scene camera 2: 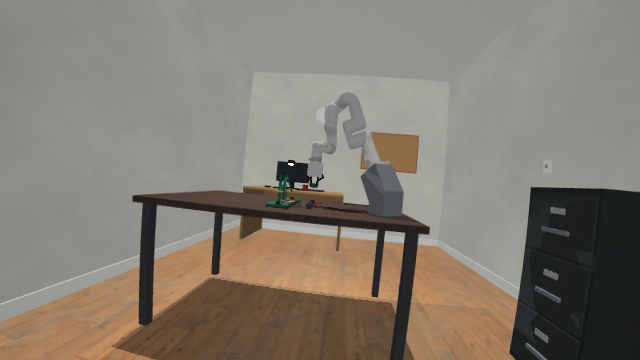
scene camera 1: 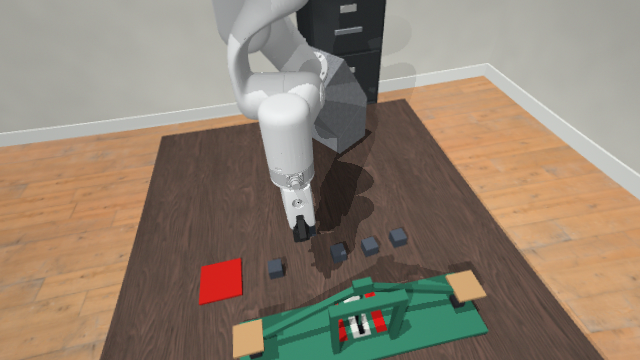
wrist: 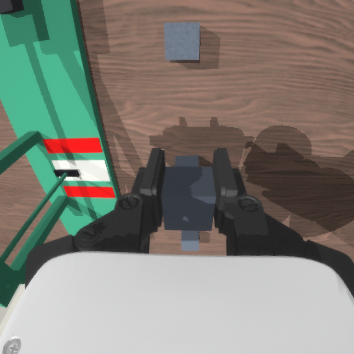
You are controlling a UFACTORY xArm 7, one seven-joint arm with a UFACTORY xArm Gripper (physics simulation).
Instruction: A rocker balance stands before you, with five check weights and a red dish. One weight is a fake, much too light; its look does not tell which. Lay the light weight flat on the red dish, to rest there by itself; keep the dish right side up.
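Where they show: gripper, fingertip midpoint: (scene camera 2: 313,187) (scene camera 1: 300,232) (wrist: 188,166); arm's base, link origin: (scene camera 2: 376,171).
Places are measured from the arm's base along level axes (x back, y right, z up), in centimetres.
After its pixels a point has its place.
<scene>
My gripper (scene camera 1: 303,234) {z -13.9, x -40.2, y 6.8 cm} (scene camera 2: 314,184) {z -13.9, x -40.2, y 6.8 cm} (wrist: 188,166) {z -13.9, x -40.2, y 6.8 cm} is shut on a dark grey cube weight (wrist: 188,205) {z -11.1, x -40.1, y 6.0 cm} and holds it above the table. Four similar weights stand on the table: one (scene camera 1: 275,268) {z -23.0, x -42.2, y 13.4 cm} (wrist: 182,41) {z -23.0, x -41.4, y 13.6 cm} near the dish, and three in a row to the right in scene camera 1, a near one (scene camera 1: 338,252) {z -23.0, x -40.5, y -1.0 cm}, a middle one (scene camera 1: 370,246) {z -23.0, x -40.1, y -8.5 cm} and a far one (scene camera 1: 398,237) {z -23.0, x -38.8, y -15.5 cm}. The red dish (scene camera 1: 220,281) {z -25.3, x -41.9, y 26.0 cm} lies flat at the left. The green rocker balance (scene camera 1: 430,320) {z -24.2, x -57.3, y -16.0 cm} (wrist: 40,95) {z -24.3, x -57.1, y 8.0 cm} has bare tan pans, left (scene camera 1: 248,338) {z -16.9, x -58.1, y 17.5 cm} and right (scene camera 1: 465,285) {z -16.9, x -54.7, y -22.2 cm}; its black pointer (scene camera 1: 359,325) {z -23.4, x -56.6, y -2.3 cm} (wrist: 67,173) {z -23.4, x -56.0, y -2.3 cm} is over the white mark.
The weights, dish and balance are on the dark wooden table (scene camera 1: 190,165) {z -25.9, x 0.1, y 39.3 cm} (scene camera 2: 225,200) {z -25.9, x -88.0, y -21.4 cm}. The balance's raised beam and frame stand in front of the row of weights in scene camera 1. A black filing cabinet (scene camera 1: 367,75) (scene camera 2: 560,250) stands on the floor behind the arm's base.
</scene>
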